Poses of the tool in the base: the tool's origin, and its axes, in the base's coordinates. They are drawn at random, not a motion.
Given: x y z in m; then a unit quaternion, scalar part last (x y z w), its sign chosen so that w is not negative.
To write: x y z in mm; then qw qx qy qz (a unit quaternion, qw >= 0). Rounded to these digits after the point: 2 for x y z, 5 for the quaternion.
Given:
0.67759 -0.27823 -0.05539 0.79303 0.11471 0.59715 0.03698
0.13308 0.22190 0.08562 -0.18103 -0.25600 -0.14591 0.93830
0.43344 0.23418 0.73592 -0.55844 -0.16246 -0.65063 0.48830
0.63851 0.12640 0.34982 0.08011 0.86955 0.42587 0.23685
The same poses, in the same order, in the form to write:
677.59 -278.23 -55.39 0.03698 0.79303 0.11471 0.59715
133.08 221.90 85.62 0.93830 -0.18103 -0.25600 -0.14591
433.44 234.18 735.92 0.48830 -0.55844 -0.16246 -0.65063
638.51 126.40 349.82 0.23685 0.08011 0.86955 0.42587

